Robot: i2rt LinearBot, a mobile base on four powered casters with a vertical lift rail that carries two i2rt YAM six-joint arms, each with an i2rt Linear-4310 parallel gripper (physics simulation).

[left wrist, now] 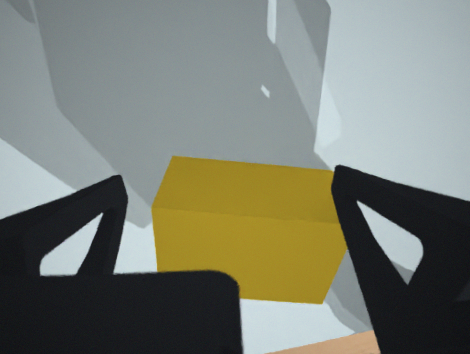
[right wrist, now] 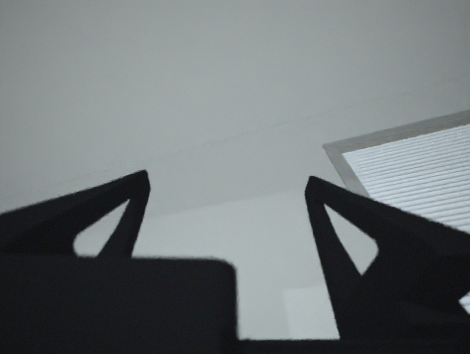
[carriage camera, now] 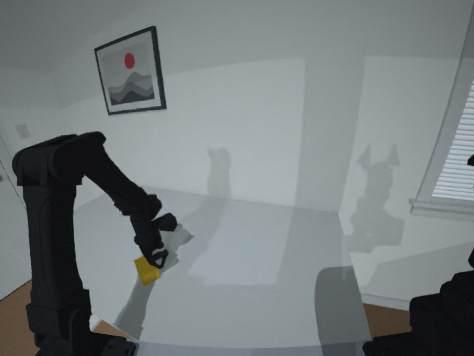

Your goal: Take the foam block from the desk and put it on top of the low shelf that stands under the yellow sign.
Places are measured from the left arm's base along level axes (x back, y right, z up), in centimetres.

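Pixels of known places: left gripper, fingertip midpoint: point(left wrist: 229, 182) point(carriage camera: 155, 259); right gripper, fingertip midpoint: point(right wrist: 229, 182).
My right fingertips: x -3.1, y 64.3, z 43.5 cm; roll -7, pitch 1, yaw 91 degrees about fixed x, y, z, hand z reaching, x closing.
Observation:
Behind a point stands the place of what it marks.
A yellow foam block point(carriage camera: 146, 272) @(x -25.9, y -0.7, z -6.5 cm) point(left wrist: 250, 250) @(x -29.6, y -2.1, z -6.5 cm) lies on the pale desk point(carriage camera: 235, 310) @(x -17.3, y 28.8, z -11.0 cm), toward its left front in the carriage view. My left gripper point(left wrist: 229, 182) @(x -32.5, y -0.8, z -7.8 cm) is open, close above the block and pointing down at it. In the left wrist view the block shows between the two fingers, its right end overlapped by the right-hand finger, with a gap at the left-hand finger. My right gripper point(right wrist: 229, 182) @(x -3.1, y 64.3, z 43.5 cm) is open and empty, held up facing the wall, away from the desk. The low shelf and the yellow sign do not show in these views.
A framed picture point(carriage camera: 131, 97) @(x -103.8, y -38.4, z 51.6 cm) hangs on the wall behind the desk. A window with blinds point(carriage camera: 457, 165) @(x -51.3, y 126.5, z 18.5 cm) point(right wrist: 415, 170) @(x -46.5, y 141.0, z 98.2 cm) is at the right. Brown floor point(carriage camera: 387, 320) @(x -41.6, y 122.6, z -83.0 cm) shows past the desk's right edge. A door point(carriage camera: 10, 225) @(x -72.3, y -156.6, z -29.4 cm) stands at the far left.

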